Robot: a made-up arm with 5 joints.
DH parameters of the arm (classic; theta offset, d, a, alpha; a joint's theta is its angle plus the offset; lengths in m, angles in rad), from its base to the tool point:
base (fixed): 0 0.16 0.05 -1.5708
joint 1: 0 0 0.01 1.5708
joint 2: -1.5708 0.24 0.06 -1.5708
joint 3: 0 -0.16 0.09 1.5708
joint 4: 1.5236 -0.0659 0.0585 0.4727
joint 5: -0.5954 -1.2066 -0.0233 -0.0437
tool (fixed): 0.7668 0.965 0 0
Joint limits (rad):
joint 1: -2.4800..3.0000
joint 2: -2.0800..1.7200
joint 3: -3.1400..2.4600
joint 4: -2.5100..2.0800
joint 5: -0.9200..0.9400
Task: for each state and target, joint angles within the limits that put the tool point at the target. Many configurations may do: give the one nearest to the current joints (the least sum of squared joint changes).
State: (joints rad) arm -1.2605 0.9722 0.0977 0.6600 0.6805
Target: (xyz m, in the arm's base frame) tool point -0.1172 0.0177 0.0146
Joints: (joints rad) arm -0.9626 0.5637 0.5800 0.4214 0.5735
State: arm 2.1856 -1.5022 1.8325 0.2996 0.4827
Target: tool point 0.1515 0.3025 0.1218
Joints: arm 1.9601 -0.9304 0.9407 0.9115 0.6727
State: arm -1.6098 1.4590 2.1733 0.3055 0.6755
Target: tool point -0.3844 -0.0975 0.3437
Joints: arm -0.9544 1.3962 2.3244 -0.0065 0.5595
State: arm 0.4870 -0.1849 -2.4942 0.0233 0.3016
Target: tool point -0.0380 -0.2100 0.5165
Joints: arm 0.5552 -0.5970 -1.8666 0.0333 0.2590
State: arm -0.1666 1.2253 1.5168 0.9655 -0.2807
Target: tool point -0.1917 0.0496 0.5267
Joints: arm 0.0556 0.5671 1.7244 0.7924 -0.3625
